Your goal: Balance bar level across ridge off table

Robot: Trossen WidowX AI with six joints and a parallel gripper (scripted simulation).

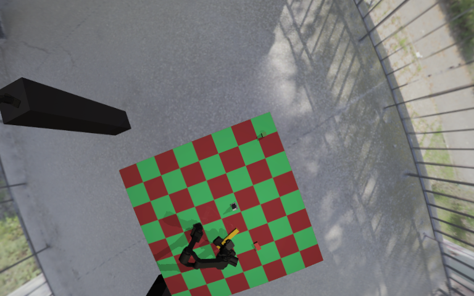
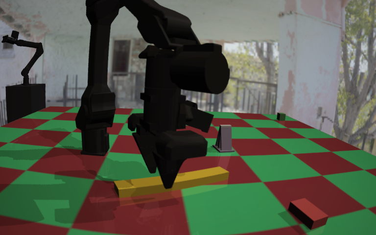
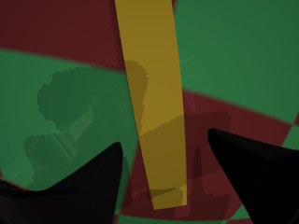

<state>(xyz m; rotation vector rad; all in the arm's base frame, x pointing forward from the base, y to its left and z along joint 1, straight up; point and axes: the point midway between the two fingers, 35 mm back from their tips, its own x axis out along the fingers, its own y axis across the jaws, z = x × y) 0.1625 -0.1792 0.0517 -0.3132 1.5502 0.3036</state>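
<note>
Now: the yellow bar 3 cm ahead of my gripper tip, 1 cm to the left of it and 1 cm below it. Round my gripper tip: red block (22 cm ahead, 13 cm to the right, 1 cm below); then small green block (58 cm ahead, 68 cm to the left).
</note>
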